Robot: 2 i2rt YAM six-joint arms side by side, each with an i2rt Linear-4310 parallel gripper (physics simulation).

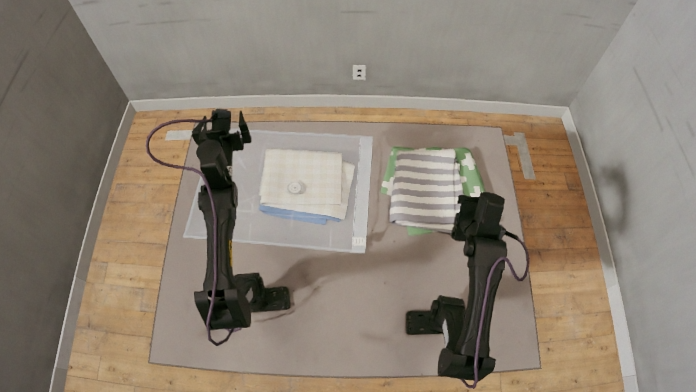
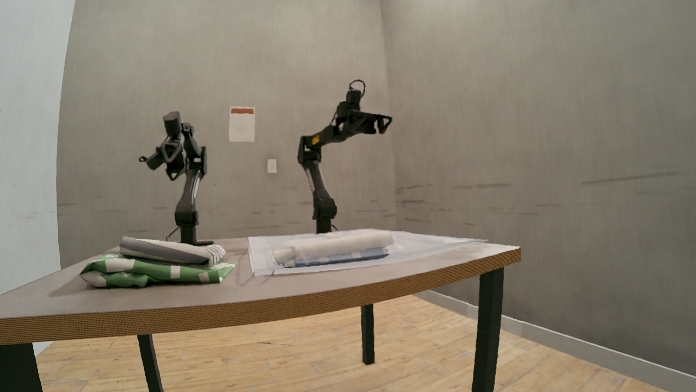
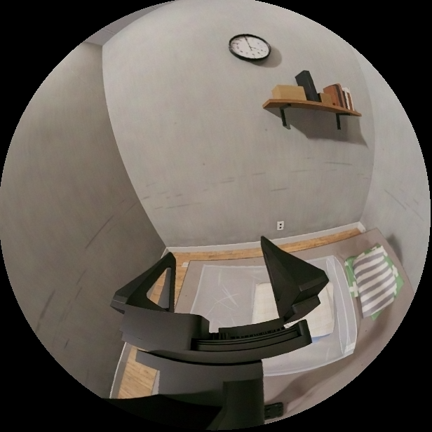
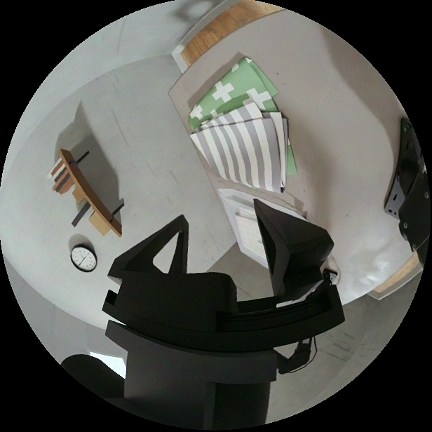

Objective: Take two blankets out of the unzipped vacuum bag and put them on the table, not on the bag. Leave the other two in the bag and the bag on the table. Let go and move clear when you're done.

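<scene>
A grey-and-white striped blanket (image 1: 425,185) (image 2: 165,250) (image 3: 374,285) (image 4: 245,150) lies on a green blanket with white crosses (image 1: 467,162) (image 2: 150,272) (image 4: 260,80), on the table (image 1: 350,300) beside the bag. The clear bag (image 1: 280,235) (image 2: 260,250) (image 3: 215,290) lies flat on the table with a cream checked blanket (image 1: 315,170) (image 2: 345,243) over a blue one (image 1: 300,215) (image 2: 340,257) inside. My left gripper (image 1: 222,116) (image 2: 382,120) (image 3: 214,249) is open and empty, high above the bag's far left side. My right gripper (image 1: 460,217) (image 2: 157,167) (image 4: 217,211) is open and empty, above the striped blanket's near right corner, touching nothing.
A round valve (image 1: 295,187) sits on the bag above the cream blanket. The bag's opening strip (image 1: 364,190) faces the striped and green blankets, with a narrow gap between. A wall shelf (image 3: 312,105) (image 4: 90,192) and a clock (image 3: 249,47) (image 4: 83,257) are on the wall.
</scene>
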